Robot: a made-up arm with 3 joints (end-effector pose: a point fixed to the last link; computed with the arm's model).
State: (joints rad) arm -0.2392 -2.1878 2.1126
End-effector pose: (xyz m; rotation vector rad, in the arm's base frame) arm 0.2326 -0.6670 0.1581 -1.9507 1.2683 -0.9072
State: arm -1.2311 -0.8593 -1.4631
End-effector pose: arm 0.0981 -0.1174 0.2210 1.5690 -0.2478 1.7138
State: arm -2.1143 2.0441 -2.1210
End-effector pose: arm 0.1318 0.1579 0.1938 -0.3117 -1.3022 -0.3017
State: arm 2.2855 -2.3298 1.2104
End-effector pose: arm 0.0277 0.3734 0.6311 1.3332 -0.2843 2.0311
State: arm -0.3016 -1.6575 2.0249
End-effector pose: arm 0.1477 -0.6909 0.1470 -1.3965 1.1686 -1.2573
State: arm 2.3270 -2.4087 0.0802
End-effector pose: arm -0.1342 0.0676 0.4614 -1.0112 1.0488 -2.5378
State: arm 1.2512 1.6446 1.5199
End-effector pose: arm 0.0066 -0.1172 0.7805 0.2684 -1.5733 -0.1540
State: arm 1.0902 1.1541 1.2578
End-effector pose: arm 0.0594 -0.1102 0.7814 -0.1685 -1.3852 -0.4220
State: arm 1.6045 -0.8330 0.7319
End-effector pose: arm 0.2940 -0.0530 0.6395 -1.7360 0.0664 -1.2125
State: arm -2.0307 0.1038 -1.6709
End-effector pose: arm -0.0422 -0.1425 0.1041 1.3978 -1.6491 0.9192
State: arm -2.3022 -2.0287 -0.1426
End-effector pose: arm -0.0149 0.3207 0.1106 1.4454 0.8882 2.2543
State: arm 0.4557 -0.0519 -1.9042
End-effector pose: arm -0.1139 0.0917 0.2412 -0.2591 0.4663 1.8544
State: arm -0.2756 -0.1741 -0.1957
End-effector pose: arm 0.3940 -0.2152 0.1458 0.2911 0.1456 0.2180
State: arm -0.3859 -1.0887 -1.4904
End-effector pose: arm 0.1075 0.0010 0.2741 1.1013 0.6210 1.5206
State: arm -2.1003 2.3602 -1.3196
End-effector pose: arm 0.0118 -0.0727 0.1382 -0.0477 -1.2901 -1.1801
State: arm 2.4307 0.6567 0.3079
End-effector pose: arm 0.2900 0.5039 0.1143 -2.2037 -0.6331 0.6363
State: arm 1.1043 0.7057 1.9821
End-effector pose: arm -0.0810 -0.2642 0.7157 -0.0547 -1.3341 -1.3251
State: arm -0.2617 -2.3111 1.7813
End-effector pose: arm 0.1675 -0.6720 0.0315 -1.7460 1.5882 -0.6127
